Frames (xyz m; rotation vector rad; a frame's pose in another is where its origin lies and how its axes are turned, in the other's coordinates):
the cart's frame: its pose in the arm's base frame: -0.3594 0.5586 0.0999 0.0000 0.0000 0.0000
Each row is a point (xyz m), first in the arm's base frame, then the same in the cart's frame.
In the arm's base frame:
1: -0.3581 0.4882 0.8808
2: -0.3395 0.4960 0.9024
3: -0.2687 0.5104 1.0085
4: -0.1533 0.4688 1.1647
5: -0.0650 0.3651 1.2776
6: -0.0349 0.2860 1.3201
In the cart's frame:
1: 0.0013 -0.0704 0.7809
2: 0.0199 -0.0626 0.8025
3: 0.0907 -0.0482 0.9086
4: 0.2061 -0.0898 1.0648
5: 0.2944 -0.1935 1.1777
6: 0.3245 -0.2726 1.2202

